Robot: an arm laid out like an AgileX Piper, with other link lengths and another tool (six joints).
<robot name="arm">
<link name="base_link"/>
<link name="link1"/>
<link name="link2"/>
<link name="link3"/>
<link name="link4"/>
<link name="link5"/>
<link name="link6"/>
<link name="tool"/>
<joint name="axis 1" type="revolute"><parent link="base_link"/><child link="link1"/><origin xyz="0.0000 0.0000 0.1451" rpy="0.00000 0.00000 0.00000"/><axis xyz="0 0 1"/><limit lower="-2.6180" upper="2.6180"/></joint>
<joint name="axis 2" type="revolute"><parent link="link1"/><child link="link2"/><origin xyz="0.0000 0.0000 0.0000" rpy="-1.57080 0.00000 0.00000"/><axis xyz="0 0 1"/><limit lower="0.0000" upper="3.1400"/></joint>
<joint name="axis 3" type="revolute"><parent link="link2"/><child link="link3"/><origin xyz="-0.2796 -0.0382 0.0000" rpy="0.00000 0.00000 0.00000"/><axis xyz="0 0 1"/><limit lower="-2.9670" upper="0.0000"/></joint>
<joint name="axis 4" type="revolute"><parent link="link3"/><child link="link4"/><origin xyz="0.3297 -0.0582 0.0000" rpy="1.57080 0.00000 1.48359"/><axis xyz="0 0 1"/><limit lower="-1.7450" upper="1.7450"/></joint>
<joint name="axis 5" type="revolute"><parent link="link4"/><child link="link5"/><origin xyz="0.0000 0.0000 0.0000" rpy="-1.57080 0.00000 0.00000"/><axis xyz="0 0 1"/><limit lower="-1.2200" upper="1.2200"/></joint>
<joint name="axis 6" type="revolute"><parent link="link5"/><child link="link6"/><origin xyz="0.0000 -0.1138 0.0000" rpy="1.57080 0.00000 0.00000"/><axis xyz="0 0 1"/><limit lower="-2.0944" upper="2.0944"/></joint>
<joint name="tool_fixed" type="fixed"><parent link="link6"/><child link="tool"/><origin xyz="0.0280 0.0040 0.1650" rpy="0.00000 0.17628 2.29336"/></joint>
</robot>
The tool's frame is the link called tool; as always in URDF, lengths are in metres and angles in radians.
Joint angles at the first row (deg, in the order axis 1, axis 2, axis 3, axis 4, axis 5, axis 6):
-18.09 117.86 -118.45 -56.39 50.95 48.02
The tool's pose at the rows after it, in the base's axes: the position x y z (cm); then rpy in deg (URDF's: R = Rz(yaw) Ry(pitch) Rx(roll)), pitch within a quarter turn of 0, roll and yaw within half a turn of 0:
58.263, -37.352, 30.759, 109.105, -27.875, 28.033
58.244, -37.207, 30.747, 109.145, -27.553, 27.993
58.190, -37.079, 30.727, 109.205, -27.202, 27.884
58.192, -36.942, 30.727, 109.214, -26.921, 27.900
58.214, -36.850, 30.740, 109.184, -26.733, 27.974
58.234, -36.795, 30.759, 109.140, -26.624, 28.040
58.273, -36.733, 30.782, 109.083, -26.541, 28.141
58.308, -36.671, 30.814, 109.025, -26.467, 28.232
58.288, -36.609, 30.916, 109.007, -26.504, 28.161
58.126, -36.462, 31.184, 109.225, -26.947, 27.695
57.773, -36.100, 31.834, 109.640, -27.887, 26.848
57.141, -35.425, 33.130, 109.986, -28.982, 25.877
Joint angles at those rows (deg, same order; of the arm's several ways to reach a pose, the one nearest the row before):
-17.87 117.86 -118.45 -56.55 51.22 47.92
-17.66 117.87 -118.45 -56.70 51.54 47.81
-17.45 117.86 -118.44 -56.87 51.92 47.69
-17.26 117.86 -118.45 -57.01 52.16 47.58
-17.13 117.86 -118.45 -57.12 52.27 47.50
-17.05 117.86 -118.44 -57.21 52.31 47.46
-16.97 117.86 -118.45 -57.28 52.32 47.44
-16.89 117.86 -118.46 -57.36 52.34 47.41
-16.80 117.86 -118.62 -57.35 52.55 47.39
-16.68 117.71 -119.02 -56.93 53.20 47.36
-16.41 117.26 -119.77 -56.07 54.49 47.25
-15.84 116.29 -120.84 -55.09 56.55 46.85

